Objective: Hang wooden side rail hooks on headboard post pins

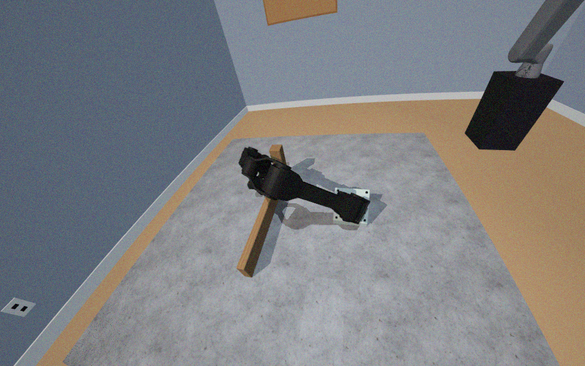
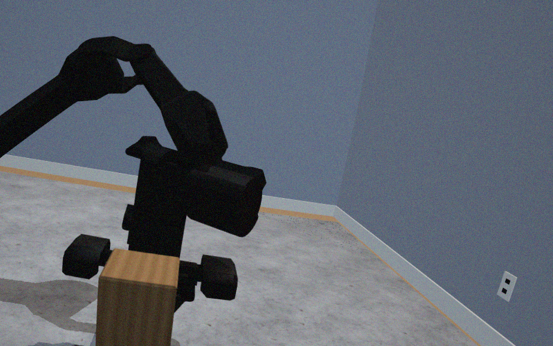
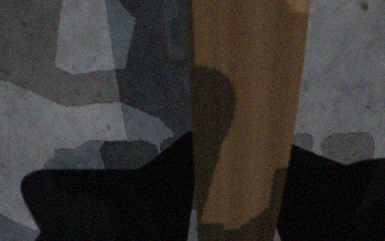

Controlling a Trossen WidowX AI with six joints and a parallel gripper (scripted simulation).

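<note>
The wooden headboard post is 1 cm ahead of my gripper tip, 15 cm to the right of it and 7 cm above it.
</note>
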